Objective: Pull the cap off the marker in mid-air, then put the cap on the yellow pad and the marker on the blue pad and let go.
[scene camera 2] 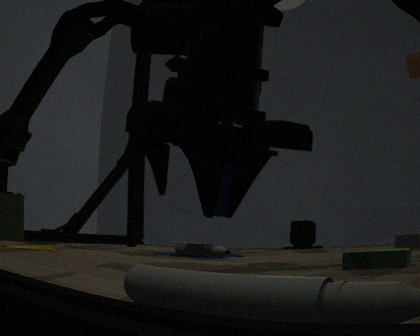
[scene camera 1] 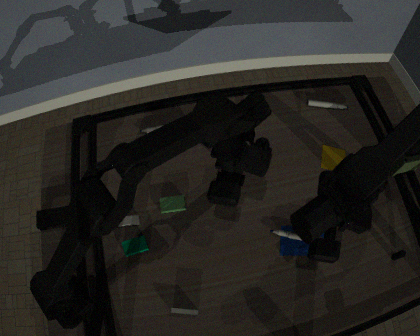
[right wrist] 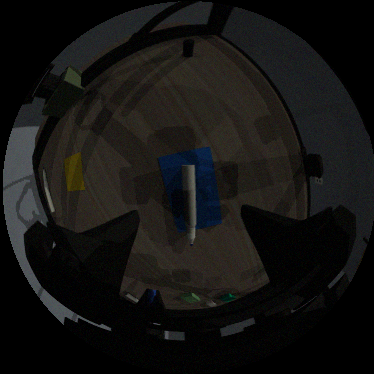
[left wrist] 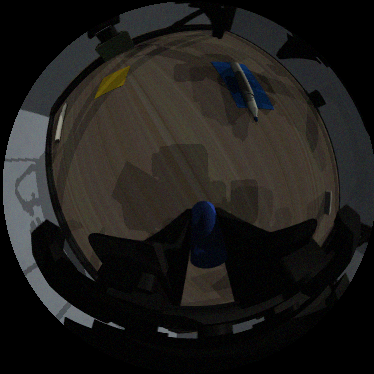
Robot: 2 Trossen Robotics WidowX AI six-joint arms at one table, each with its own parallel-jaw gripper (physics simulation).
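Frame: origin at the left arm's base, x ahead, y left, z up, level; metres.
Seen in the pictures: left gripper, fingertip midpoint: (scene camera 2: 217, 217) (scene camera 1: 238, 182) (right wrist: 152, 289) (left wrist: 202, 212); right gripper, fingertip midpoint: (scene camera 2: 189, 196) (right wrist: 190, 213) (left wrist: 251, 45); left arm's base, origin of the base link: (scene camera 1: 63, 300).
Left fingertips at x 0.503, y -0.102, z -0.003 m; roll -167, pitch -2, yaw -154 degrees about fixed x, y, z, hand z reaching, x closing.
Note:
Offsets run from my left fingertips to a thing's middle.
The uncapped white marker {dx -0.001, dy -0.192, dz -0.041 m} (scene camera 1: 286, 234) (scene camera 2: 200, 249) (left wrist: 245, 87) (right wrist: 189, 200) lies across the blue pad {dx +0.005, dy -0.217, dz -0.050 m} (scene camera 1: 294, 248) (left wrist: 227, 75) (right wrist: 207, 175), its dark tip past the pad's edge. My left gripper (scene camera 2: 219, 212) (left wrist: 202, 212) is shut on the blue cap {dx -0.001, dy +0.005, dz +0.026 m} (scene camera 2: 223, 185) (left wrist: 206, 245) (right wrist: 152, 296), holding it in the air above the table. The yellow pad {dx +0.252, dy -0.153, dz -0.050 m} (scene camera 1: 332, 157) (scene camera 2: 30, 247) (left wrist: 113, 82) (right wrist: 74, 172) has no cap on it. My right gripper (scene camera 1: 319, 235) (right wrist: 190, 213) is open and empty above the marker. One of its fingers is hidden in scene camera 2.
Another white marker {dx +0.407, dy -0.048, dz -0.041 m} (scene camera 1: 327, 105) (scene camera 2: 225, 290) (left wrist: 60, 122) lies near the table's far edge in scene camera 1. Green blocks {dx -0.132, dy +0.091, dz -0.043 m} (scene camera 1: 172, 204) {dx -0.273, dy +0.086, dz -0.043 m} (scene camera 1: 135, 245) and pale blocks {dx -0.240, dy +0.145, dz -0.044 m} (scene camera 1: 130, 221) {dx -0.311, dy -0.110, dz -0.039 m} (scene camera 1: 184, 311) lie at the left and front there. A pale green box (scene camera 1: 407, 166) (left wrist: 114, 46) (right wrist: 65, 92) stands at the table's edge.

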